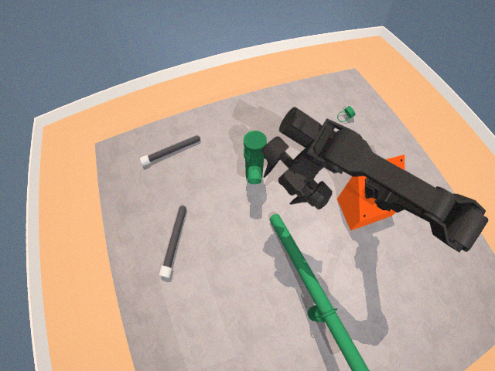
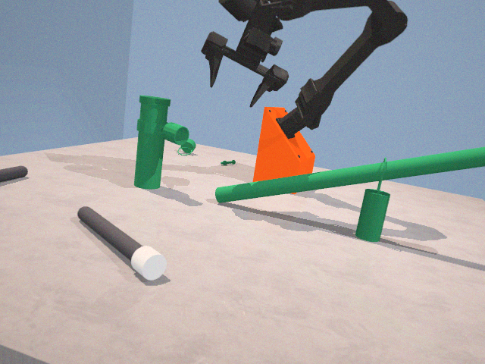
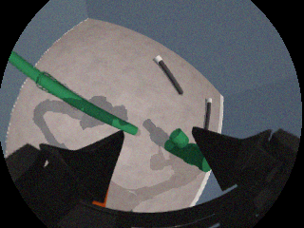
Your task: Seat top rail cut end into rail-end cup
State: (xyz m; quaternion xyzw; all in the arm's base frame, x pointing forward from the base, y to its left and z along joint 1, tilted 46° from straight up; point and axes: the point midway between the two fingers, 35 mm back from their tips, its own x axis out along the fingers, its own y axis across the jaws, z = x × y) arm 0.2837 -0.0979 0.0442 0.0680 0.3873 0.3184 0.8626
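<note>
The rail-end cup lies 12 cm to the right of my gripper tip, 9 cm below it and 2 cm ahead of it. Round my gripper tip: short green post (32 cm to the left, 13 cm below, 4 cm behind); then green bolt (44 cm behind, 23 cm below, 17 cm to the right).
</note>
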